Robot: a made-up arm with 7 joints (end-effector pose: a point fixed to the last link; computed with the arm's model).
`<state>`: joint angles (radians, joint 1 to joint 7).
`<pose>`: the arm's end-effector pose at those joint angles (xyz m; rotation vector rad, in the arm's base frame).
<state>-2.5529 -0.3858 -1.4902 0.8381 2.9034 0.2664 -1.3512</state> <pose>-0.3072 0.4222 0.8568 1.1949 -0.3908 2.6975</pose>
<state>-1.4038 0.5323 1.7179 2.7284 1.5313 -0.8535 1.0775</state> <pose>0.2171 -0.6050 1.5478 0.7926 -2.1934 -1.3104</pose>
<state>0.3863 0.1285 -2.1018 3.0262 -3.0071 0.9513 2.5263</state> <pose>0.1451 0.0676 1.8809 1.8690 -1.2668 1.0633</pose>
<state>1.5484 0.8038 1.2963 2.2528 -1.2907 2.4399 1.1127</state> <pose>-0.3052 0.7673 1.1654 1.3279 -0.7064 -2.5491</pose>
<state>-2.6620 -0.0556 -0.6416 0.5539 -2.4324 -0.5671 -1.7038</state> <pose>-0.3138 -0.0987 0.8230 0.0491 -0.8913 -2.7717</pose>
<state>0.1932 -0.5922 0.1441 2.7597 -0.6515 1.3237 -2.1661</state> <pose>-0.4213 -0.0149 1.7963 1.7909 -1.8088 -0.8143</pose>
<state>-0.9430 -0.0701 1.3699 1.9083 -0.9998 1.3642 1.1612</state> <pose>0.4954 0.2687 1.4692 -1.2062 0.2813 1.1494</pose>
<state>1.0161 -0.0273 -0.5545 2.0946 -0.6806 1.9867 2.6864</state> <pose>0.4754 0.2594 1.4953 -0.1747 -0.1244 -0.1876</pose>
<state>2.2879 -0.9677 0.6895 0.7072 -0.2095 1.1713 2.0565</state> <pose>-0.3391 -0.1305 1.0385 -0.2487 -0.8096 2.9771</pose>
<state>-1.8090 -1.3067 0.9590 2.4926 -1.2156 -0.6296 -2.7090</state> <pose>0.5301 0.9000 0.9194 -1.1682 -1.1315 1.9204</pose>
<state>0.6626 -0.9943 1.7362 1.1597 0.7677 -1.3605 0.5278</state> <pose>-0.7018 0.1280 1.0164 -0.0289 2.6985 -1.0356</pose>
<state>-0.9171 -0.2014 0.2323 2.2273 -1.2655 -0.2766 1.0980</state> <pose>0.3254 0.0188 1.7319 -2.6445 0.1537 0.5972</pose>
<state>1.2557 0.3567 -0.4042 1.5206 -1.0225 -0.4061 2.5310</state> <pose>0.2888 0.8154 1.1062 0.1787 -1.1645 1.8893</pose>
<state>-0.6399 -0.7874 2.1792 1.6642 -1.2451 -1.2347 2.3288</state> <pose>-0.4815 0.6546 0.8964 -0.5068 0.8685 -2.0768</pose>
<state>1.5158 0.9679 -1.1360 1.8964 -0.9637 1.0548 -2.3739</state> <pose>0.6051 0.8692 0.9092 -0.4163 -1.3303 -0.0521</pose>
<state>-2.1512 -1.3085 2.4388 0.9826 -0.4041 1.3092 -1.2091</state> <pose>0.4753 0.1113 0.3589 -1.2832 -1.1908 -1.3705</pose>
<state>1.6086 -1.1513 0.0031 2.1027 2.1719 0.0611 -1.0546</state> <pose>0.0885 -0.5194 1.5690 0.5454 -2.9648 0.3030</pose>
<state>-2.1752 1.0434 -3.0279 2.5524 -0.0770 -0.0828 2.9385</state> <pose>-0.6566 -0.6960 1.3969 -1.6739 1.9067 -0.4419</pose>
